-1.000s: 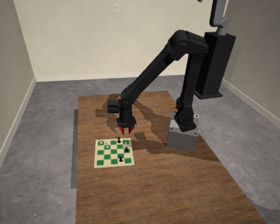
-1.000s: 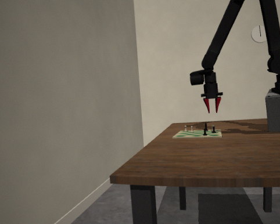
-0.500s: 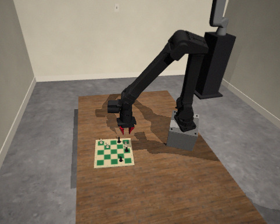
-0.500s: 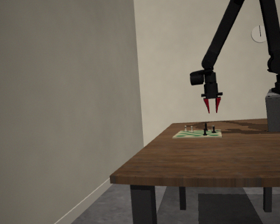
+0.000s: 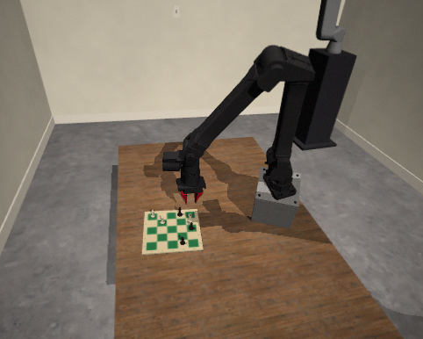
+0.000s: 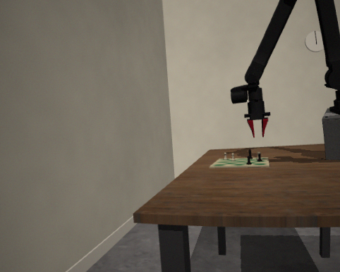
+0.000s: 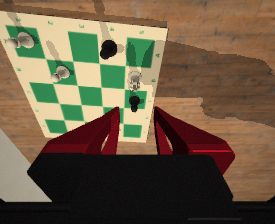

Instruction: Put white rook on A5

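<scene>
My gripper is now 9 cm above the white rook. Round my hand: chessboard 11 cm below, 8 cm ahead, 3 cm to the left.
</scene>
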